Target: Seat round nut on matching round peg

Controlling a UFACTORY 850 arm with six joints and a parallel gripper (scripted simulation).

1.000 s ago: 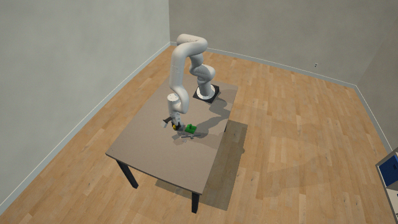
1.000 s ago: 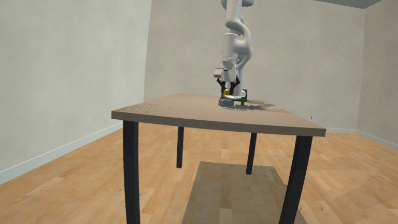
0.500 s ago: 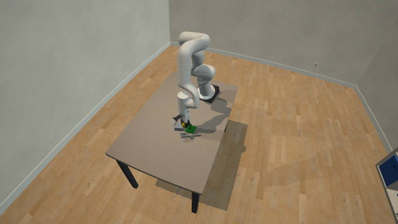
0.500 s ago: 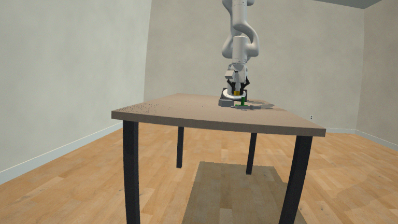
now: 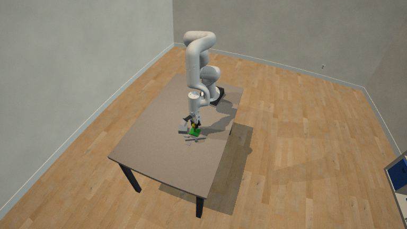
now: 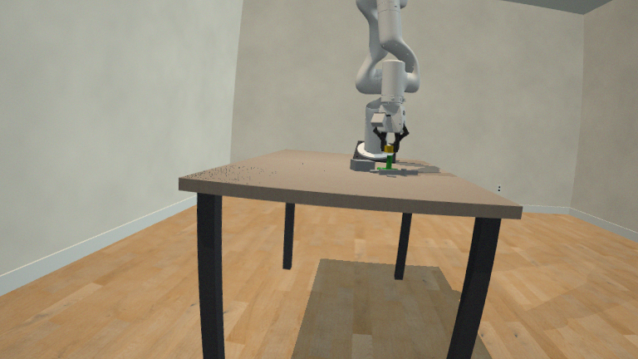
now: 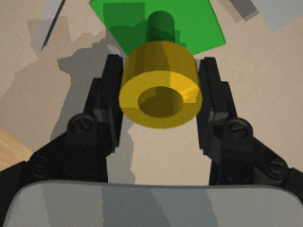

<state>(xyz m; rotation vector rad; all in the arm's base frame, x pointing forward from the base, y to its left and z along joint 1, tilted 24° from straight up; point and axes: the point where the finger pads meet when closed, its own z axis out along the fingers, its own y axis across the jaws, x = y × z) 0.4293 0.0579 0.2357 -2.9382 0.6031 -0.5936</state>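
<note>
My hand is 3 cm short of the grey block, 9 cm to the left of it and 8 cm above it.
</note>
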